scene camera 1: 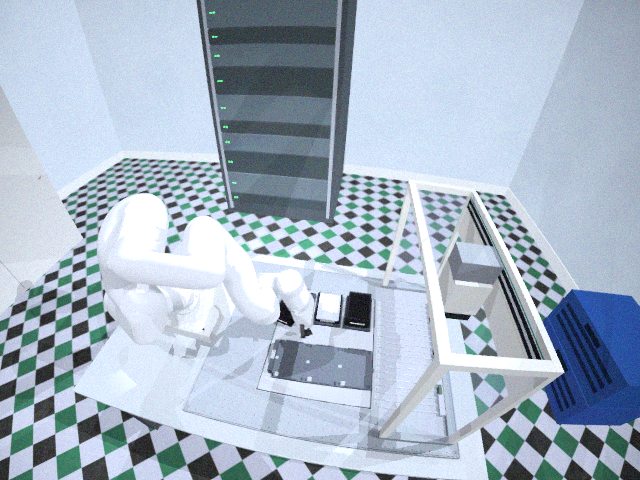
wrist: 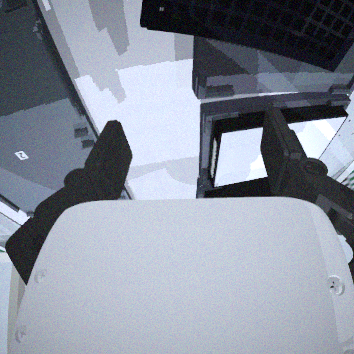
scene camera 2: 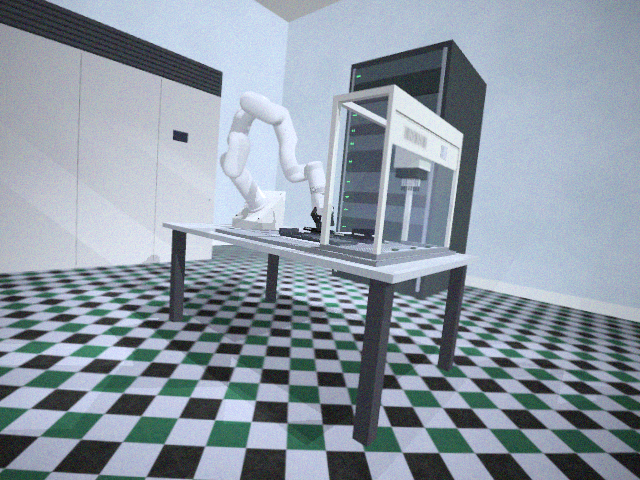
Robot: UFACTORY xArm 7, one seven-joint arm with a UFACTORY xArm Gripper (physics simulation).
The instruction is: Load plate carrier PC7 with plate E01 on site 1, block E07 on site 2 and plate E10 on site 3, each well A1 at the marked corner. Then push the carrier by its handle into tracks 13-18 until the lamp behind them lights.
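Frame: origin at the arm's base, x right, y down, z ahead, level; centimetres.
Seen in the pictures: gripper, fingertip midpoint: (wrist: pixel 192 131); arm's base, link origin: (scene camera 1: pixel 183 295) (scene camera 2: pixel 259 204).
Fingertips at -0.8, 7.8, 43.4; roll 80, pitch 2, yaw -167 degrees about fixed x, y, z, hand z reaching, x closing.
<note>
Offsets run from my fingertips to a thing's top centre, as dx, dy, dz. "*": to the spot under its first point. Level surfaces: height alone.
My gripper (scene camera 1: pixel 306 333) (scene camera 2: pixel 315 225) (wrist: pixel 192 131) is open and empty. In the wrist view its right finger hangs over the white-topped plate @[-8.2, +1.4, +6.3] (scene camera 1: pixel 328 306) (wrist: pixel 240 155) in its dark nest, and its left finger is beside the carrier's edge. A black plate with wells @[-5.7, +0.7, -8.0] (scene camera 1: pixel 285 313) (wrist: pixel 250 25) lies askew across the left nest @[-8.3, +2.2, -4.5] (wrist: pixel 265 60); the arm partly hides it in scene camera 1. Another black plate @[-7.4, -1.4, +17.1] (scene camera 1: pixel 358 306) sits in the right nest. The grey carrier @[+13.9, +1.0, +5.7] (scene camera 1: pixel 305 356) (wrist: pixel 45 125) lies in front of the nests with its sites bare. Plate labels are unreadable.
The ribbed track deck @[dy +4.0] (scene camera 1: pixel 398 330) lies right of the carrier, partly under a white frame enclosure (scene camera 1: pixel 428 248) (scene camera 2: pixel 384 175) with posts. A grey box-shaped head @[* +9.9, -42.0, +38.0] (scene camera 1: pixel 476 262) hangs inside it. A small green mark (scene camera 1: pixel 439 389) shows at the tracks' far right.
</note>
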